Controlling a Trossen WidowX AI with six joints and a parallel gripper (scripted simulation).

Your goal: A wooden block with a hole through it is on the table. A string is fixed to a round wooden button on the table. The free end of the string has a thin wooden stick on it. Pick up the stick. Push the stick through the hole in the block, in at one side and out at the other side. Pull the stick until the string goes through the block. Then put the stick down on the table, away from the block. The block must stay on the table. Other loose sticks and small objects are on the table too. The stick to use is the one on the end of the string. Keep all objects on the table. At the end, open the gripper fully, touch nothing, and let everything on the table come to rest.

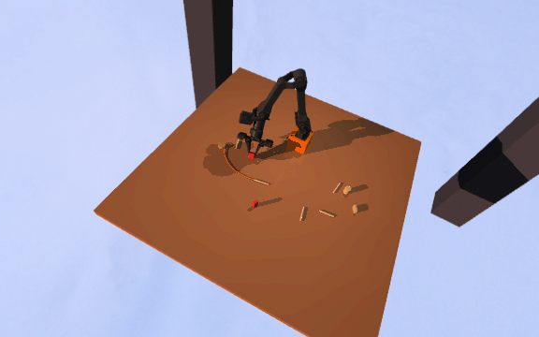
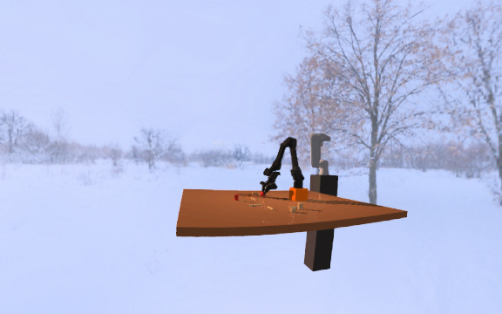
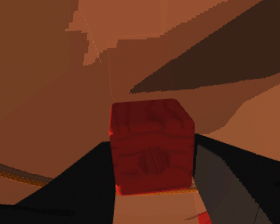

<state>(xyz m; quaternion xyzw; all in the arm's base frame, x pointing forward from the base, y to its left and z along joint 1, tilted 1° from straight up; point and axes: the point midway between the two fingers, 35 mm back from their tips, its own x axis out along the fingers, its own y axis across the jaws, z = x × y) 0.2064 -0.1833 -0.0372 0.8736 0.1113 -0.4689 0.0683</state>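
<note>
The thin wooden stick is 11 cm ahead of my gripper tip, 11 cm to the left of it and 2 cm below it. From my gripper tip the other things lie so: red object 24 cm ahead, 17 cm to the left; round wooden button 2 cm ahead, 18 cm to the right, 2 cm below; red block right at my gripper tip.
</note>
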